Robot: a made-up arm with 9 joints. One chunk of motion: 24 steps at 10 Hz.
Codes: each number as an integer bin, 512 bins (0 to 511) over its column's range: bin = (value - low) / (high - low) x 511, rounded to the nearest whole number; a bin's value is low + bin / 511 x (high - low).
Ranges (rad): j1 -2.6..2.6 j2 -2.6..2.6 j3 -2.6..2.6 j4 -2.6..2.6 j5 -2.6..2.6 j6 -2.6..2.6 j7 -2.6..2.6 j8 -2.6..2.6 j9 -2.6..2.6
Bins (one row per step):
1: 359 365 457 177 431 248 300 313 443
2: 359 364 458 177 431 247 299 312 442
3: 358 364 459 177 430 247 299 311 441
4: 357 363 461 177 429 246 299 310 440
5: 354 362 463 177 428 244 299 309 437
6: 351 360 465 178 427 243 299 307 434
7: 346 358 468 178 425 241 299 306 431
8: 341 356 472 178 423 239 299 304 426
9: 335 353 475 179 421 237 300 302 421
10: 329 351 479 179 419 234 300 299 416
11: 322 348 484 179 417 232 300 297 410
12: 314 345 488 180 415 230 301 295 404
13: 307 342 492 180 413 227 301 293 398
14: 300 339 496 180 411 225 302 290 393
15: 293 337 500 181 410 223 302 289 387
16: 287 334 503 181 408 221 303 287 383
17: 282 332 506 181 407 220 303 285 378
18: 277 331 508 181 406 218 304 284 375
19: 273 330 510 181 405 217 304 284 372
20: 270 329 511 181 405 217 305 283 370
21: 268 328 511 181 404 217 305 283 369
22: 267 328 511 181 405 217 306 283 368
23: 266 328 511 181 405 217 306 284 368
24: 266 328 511 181 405 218 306 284 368
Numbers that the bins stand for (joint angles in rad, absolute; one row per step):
1: 1.0532 1.1143 2.0505 -0.7988 1.7859 -0.0763 0.4528 0.5851 1.9080
2: 1.0532 1.1041 2.0607 -0.7988 1.7859 -0.0865 0.4427 0.5750 1.8978
3: 1.0431 1.1041 2.0708 -0.7988 1.7757 -0.0865 0.4427 0.5648 1.8877
4: 1.0329 1.0939 2.0912 -0.7988 1.7656 -0.0967 0.4427 0.5546 1.8775
5: 1.0023 1.0838 2.1115 -0.7988 1.7554 -0.1170 0.4427 0.5444 1.8470
6: 0.9718 1.0634 2.1319 -0.7886 1.7452 -0.1272 0.4427 0.5241 1.8164
7: 0.9209 1.0431 2.1624 -0.7886 1.7249 -0.1476 0.4427 0.5139 1.7859
8: 0.8701 1.0227 2.2031 -0.7886 1.7045 -0.1679 0.4427 0.4935 1.7350
9: 0.8090 0.9922 2.2337 -0.7785 1.6841 -0.1883 0.4528 0.4732 1.6841
10: 0.7479 0.9718 2.2744 -0.7785 1.6638 -0.2188 0.4528 0.4427 1.6333
11: 0.6767 0.9413 2.3252 -0.7785 1.6434 -0.2391 0.4528 0.4223 1.5722
12: 0.5953 0.9108 2.3659 -0.7683 1.6231 -0.2595 0.4630 0.4020 1.5112
13: 0.5241 0.8802 2.4067 -0.7683 1.6027 -0.2900 0.4630 0.3816 1.4501
14: 0.4528 0.8497 2.4474 -0.7683 1.5824 -0.3104 0.4732 0.3511 1.3992
15: 0.3816 0.8294 2.4881 -0.7581 1.5722 -0.3307 0.4732 0.3409 1.3382
16: 0.3205 0.7988 2.5186 -0.7581 1.5519 -0.3511 0.4834 0.3205 1.2975
17: 0.2697 0.7785 2.5491 -0.7581 1.5417 -0.3613 0.4834 0.3002 1.2466
18: 0.2188 0.7683 2.5695 -0.7581 1.5315 -0.3816 0.4935 0.2900 1.2160
19: 0.1781 0.7581 2.5898 -0.7581 1.5213 -0.3918 0.4935 0.2900 1.1855
20: 0.1476 0.7479 2.6000 -0.7581 1.5213 -0.3918 0.5037 0.2798 1.1652
21: 0.1272 0.7378 2.6000 -0.7581 1.5112 -0.3918 0.5037 0.2798 1.1550
22: 0.1170 0.7378 2.6000 -0.7581 1.5213 -0.3918 0.5139 0.2798 1.1448
23: 0.1068 0.7378 2.6000 -0.7581 1.5213 -0.3918 0.5139 0.2900 1.1448
24: 0.1068 0.7378 2.6000 -0.7581 1.5213 -0.3816 0.5139 0.2900 1.1448

